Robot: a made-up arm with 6 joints.
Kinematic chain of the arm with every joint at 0, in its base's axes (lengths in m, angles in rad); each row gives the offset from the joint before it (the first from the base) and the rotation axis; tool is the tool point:
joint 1: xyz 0 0 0.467 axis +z
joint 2: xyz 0 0 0 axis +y
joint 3: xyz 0 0 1.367 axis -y
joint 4: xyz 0 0 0 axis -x
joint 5: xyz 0.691 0 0 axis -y
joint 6: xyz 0 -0.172 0 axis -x
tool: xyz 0 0 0
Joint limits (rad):
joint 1: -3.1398..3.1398
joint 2: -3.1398..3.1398
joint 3: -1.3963..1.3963
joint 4: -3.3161..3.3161
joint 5: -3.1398..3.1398
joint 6: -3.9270..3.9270
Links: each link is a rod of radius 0.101 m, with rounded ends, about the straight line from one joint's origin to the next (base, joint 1, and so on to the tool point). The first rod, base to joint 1, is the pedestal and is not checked.
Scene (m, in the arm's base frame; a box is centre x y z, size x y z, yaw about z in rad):
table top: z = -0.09
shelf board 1: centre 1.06 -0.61 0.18 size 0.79 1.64 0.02 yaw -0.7
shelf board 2: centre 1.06 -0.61 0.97 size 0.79 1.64 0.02 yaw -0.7
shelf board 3: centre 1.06 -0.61 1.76 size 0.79 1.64 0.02 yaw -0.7
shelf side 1: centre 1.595 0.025 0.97 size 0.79 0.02 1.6 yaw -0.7
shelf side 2: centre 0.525 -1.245 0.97 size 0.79 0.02 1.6 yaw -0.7
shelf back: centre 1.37 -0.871 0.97 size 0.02 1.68 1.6 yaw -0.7
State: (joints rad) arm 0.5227 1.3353 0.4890 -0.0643 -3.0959 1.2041
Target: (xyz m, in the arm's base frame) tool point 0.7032 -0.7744 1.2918
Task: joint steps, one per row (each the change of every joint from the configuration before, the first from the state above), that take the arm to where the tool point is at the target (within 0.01 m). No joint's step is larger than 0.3 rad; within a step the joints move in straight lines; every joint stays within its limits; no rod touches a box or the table.
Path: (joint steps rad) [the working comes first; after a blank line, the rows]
Joints at the target: -0.6720 0.3772 -0.2721 -0.2081 -3.0959 1.2041
Straight joint move there: touches shelf board 2, shelf side 1.

1: 0.0090 -0.2590 -0.1401 0.0088 0.2577 0.0596
2: 0.0091 -0.2589 -0.1400 0.0088 0.2576 0.0596
3: 0.0090 -0.2590 -0.1401 0.0088 0.2577 0.0595
4: 0.0091 -0.2589 -0.1400 0.0089 0.2577 0.0596
5: -0.2462 0.0155 -0.0402 -0.0359 -0.2062 -0.0477
6: -0.2461 0.0156 -0.0402 -0.0358 -0.2061 -0.0476
7: -0.2462 0.0155 -0.0401 -0.0358 -0.2061 -0.0477
8: -0.2462 0.0156 -0.0402 -0.0358 -0.2062 -0.0476
9: -0.2462 0.0155 -0.0402 -0.0358 -0.2061 -0.0477

